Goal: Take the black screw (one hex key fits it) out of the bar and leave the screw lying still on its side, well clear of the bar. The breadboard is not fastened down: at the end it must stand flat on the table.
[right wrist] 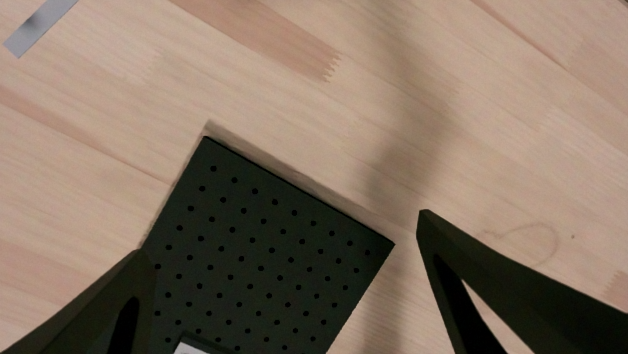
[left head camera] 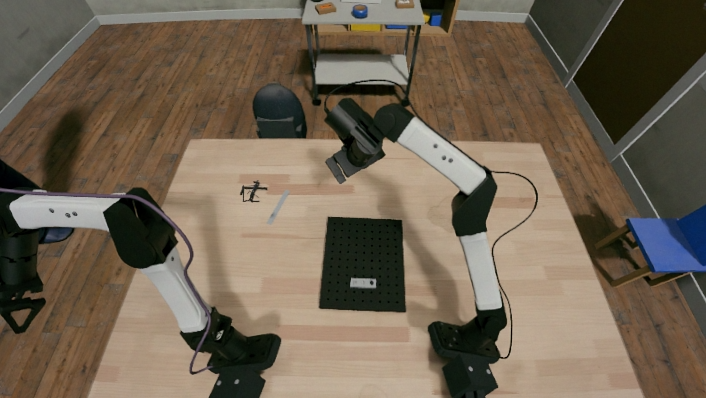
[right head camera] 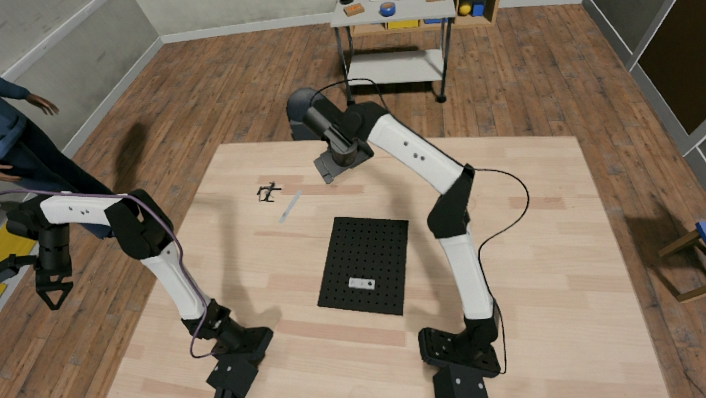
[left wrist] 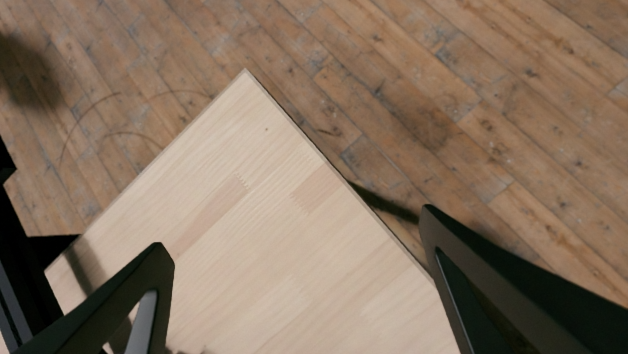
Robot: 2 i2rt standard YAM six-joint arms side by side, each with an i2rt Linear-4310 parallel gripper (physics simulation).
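Places are measured from the left arm's base along level axes (x ahead, y left, z up), in metres.
Pixels of known places: left gripper, fingertip midpoint: (left head camera: 16, 320) (right head camera: 54, 299) (left wrist: 294, 234); right gripper, fingertip midpoint: (right wrist: 285, 241) (left head camera: 349, 165) (right head camera: 343, 166); left arm's base, link origin: (left head camera: 241, 352) (right head camera: 239, 342); right arm's base, link origin: (left head camera: 466, 341) (right head camera: 461, 351).
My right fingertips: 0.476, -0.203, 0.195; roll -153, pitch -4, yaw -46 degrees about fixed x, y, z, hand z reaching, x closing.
Note:
For each thing: its top centre in the pictures, then the offset to it from my right fingertips, as dx, dy, dz. "spot": a spot on its surface instead.
- black breadboard, surface spot: (right wrist: 290, 260) spot: -0.085, -0.084, -0.252
- black screw, top centre: (right head camera: 369, 283) (left head camera: 371, 282) -0.234, -0.100, -0.234
- flat grey strip, top centre: (left head camera: 278, 206) (right head camera: 290, 206) +0.001, +0.261, -0.277
- table corner, surface spot: (left wrist: 250, 90) spot: -0.779, +0.579, -0.278
The light grey bar (left head camera: 358, 283) (right head camera: 354, 283) lies across the black breadboard (left head camera: 364, 250) (right head camera: 368, 250) (right wrist: 290, 260), near its lower edge in both head views. A dark round spot at the bar's right end looks like the head of the black screw (left head camera: 371, 283) (right head camera: 370, 284). The breadboard looks flat on the table. In the right wrist view a corner of the bar shows at the bottom. My right gripper (left head camera: 334, 171) (right head camera: 321, 172) (right wrist: 285, 241) is open and empty, high above the table beyond the breadboard. My left gripper (left wrist: 294, 234) is open and empty, far left of the breadboard.
A small tangle of thin black pieces (left head camera: 253, 192) (right head camera: 269, 192), too small to make out, lies at the back left of the table. Beside it lies a flat grey strip (left head camera: 278, 206) (right head camera: 290, 206) (right wrist: 37, 27). A table corner (left wrist: 250, 90) shows below my left gripper.

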